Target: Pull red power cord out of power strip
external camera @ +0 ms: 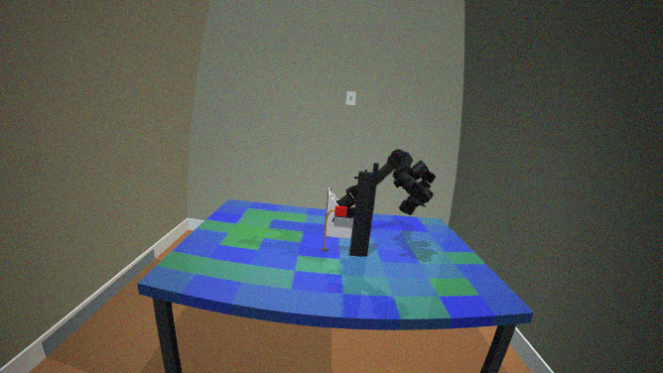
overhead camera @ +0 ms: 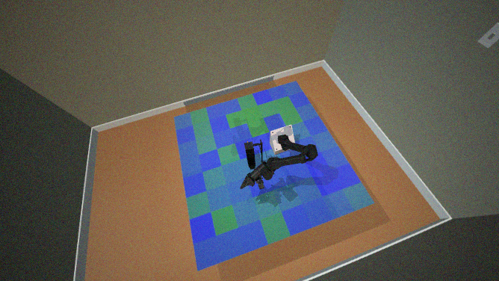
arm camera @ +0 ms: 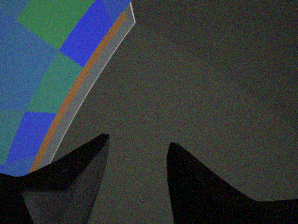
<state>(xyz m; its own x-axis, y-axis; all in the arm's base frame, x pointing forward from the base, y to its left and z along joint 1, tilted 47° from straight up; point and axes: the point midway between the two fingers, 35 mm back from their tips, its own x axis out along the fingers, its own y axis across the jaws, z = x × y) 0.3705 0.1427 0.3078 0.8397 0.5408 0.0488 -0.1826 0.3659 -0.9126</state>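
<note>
Now: the red plug 120 mm behind my gripper tip, 300 mm to the right of it and 80 mm below it.
</note>
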